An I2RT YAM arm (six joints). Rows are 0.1 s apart.
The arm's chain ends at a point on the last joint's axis. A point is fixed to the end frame.
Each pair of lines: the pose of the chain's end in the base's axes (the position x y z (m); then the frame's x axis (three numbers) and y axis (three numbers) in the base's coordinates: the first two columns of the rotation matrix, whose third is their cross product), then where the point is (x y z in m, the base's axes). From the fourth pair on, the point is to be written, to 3 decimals.
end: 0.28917 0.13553 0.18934 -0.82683 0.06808 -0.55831 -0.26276 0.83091 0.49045
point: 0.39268 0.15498 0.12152
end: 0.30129 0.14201 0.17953 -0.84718 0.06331 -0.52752 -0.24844 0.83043 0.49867
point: 0.40214 0.16184 0.10791
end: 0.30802 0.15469 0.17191 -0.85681 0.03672 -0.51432 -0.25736 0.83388 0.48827
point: 0.40725 0.17530 0.09828
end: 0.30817 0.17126 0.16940 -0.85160 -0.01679 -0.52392 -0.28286 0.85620 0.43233
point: 0.408 0.190 0.096
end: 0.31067 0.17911 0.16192 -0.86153 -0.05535 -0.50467 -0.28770 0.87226 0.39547
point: 0.408 0.195 0.085
